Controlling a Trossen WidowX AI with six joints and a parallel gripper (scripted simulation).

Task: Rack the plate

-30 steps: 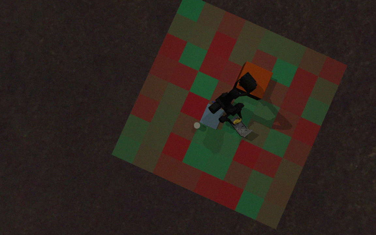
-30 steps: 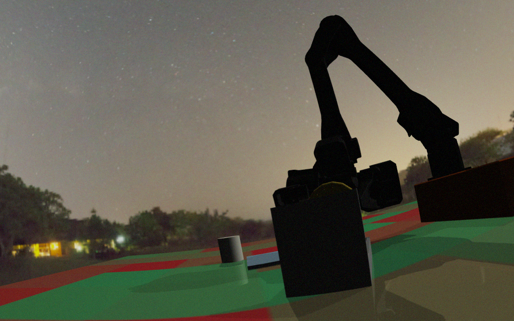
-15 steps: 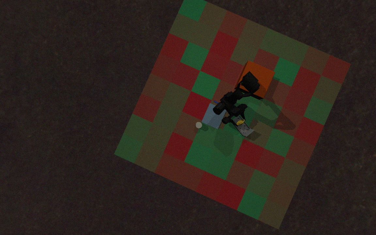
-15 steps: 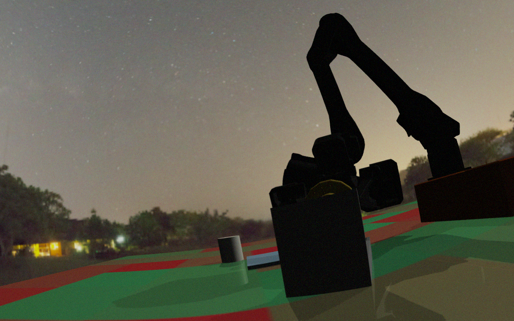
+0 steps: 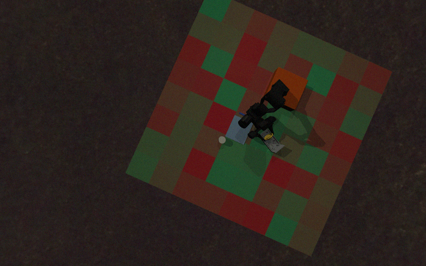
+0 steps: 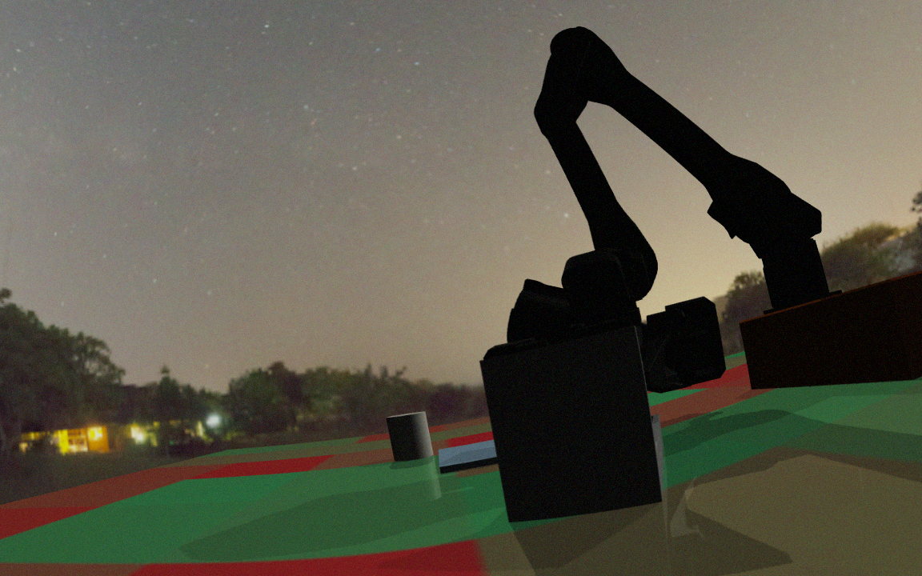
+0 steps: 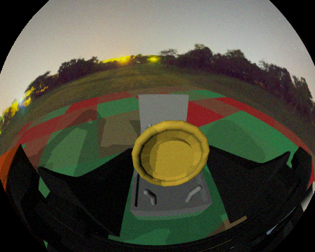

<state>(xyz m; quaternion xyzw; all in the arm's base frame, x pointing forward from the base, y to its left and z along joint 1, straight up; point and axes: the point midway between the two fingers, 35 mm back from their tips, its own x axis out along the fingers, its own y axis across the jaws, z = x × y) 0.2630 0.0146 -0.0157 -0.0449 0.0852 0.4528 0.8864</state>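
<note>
Right now the dish rack is 10 mm ahead of my gripper tip, 20 mm to the left of it and 30 mm below it. Round my gripper tip: light blue mat (190 mm to the right, 50 mm below); then plate (10 mm to the right); then blue spoon (100 mm behind, 170 mm to the right, 50 mm below).
</note>
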